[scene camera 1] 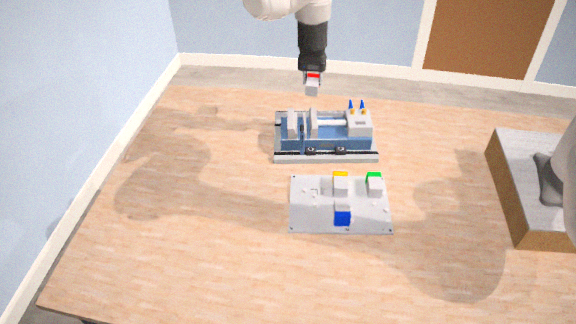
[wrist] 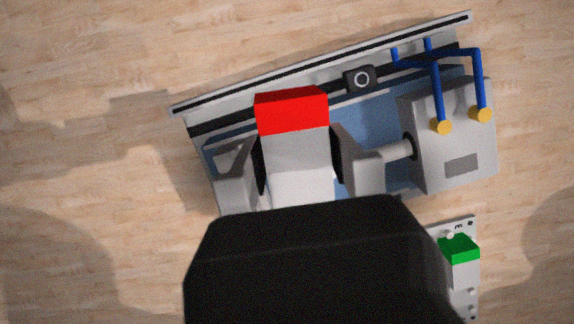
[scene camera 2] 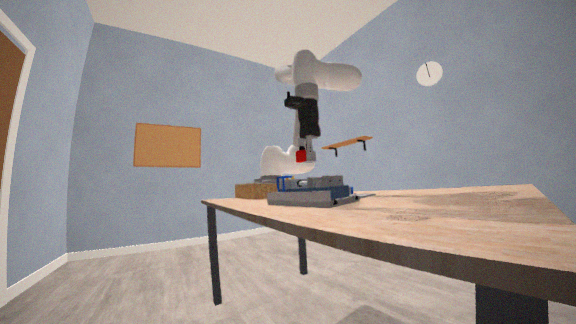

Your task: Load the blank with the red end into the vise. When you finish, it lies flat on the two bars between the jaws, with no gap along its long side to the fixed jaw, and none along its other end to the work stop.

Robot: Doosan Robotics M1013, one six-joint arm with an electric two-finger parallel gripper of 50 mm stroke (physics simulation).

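Observation:
My gripper [scene camera 1: 312,80] [scene camera 2: 306,146] [wrist: 295,147] is shut on the blank with the red end [scene camera 1: 312,89] [scene camera 2: 301,156] [wrist: 292,112], a grey block held across its middle with the red end out in front. In scene camera 2 the blank hangs clear above the vise [scene camera 1: 327,158] [scene camera 2: 300,198] [wrist: 370,117]. In scene camera 1 the fixed jaw [scene camera 1: 292,123] is at the vise's left, the moving jaw [scene camera 1: 313,122] to its right, and the work stop [scene camera 1: 302,140] stands at the front between them. In the wrist view the blank and gripper hide the jaws and the bars.
A grey plate [scene camera 1: 305,217] in front of the vise bears a yellow-ended blank [scene camera 1: 340,186], a green-ended blank [scene camera 1: 375,187] [wrist: 465,272] and a blue-ended blank [scene camera 1: 342,217]. Blue bent tubes [wrist: 437,95] rise from the vise's right block [scene camera 1: 360,125] [wrist: 460,142]. The robot's base block [scene camera 1: 505,195] stands at the right.

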